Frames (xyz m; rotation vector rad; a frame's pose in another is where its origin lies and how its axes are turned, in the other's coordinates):
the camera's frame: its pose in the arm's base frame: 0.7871 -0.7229 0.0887 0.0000 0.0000 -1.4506
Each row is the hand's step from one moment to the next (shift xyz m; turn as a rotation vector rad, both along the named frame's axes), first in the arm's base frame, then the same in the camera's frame.
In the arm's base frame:
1: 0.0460 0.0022 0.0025 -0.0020 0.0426 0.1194
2: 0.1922 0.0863 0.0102 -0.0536 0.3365 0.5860
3: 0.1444 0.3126 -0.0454 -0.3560 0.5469 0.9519
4: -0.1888 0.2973 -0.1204 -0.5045 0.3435 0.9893
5: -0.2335 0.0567 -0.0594 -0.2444 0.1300 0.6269
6: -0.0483 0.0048 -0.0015 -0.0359 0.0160 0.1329
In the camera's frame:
1: 0.0033 0.0459 0.0025 -0.0425 0.0031 0.1194
2: -0.0626 0.2012 0.0102 -0.3405 -0.0129 0.5860
3: -0.2930 0.1808 -0.0454 -0.5856 -0.2879 0.9519
4: -0.3178 -0.1518 -0.1204 -0.4015 -0.4597 0.9893
5: -0.0843 -0.2250 -0.0594 -0.1584 -0.2270 0.6269
6: -0.0106 -0.0474 -0.0015 -0.0202 -0.0337 0.1329

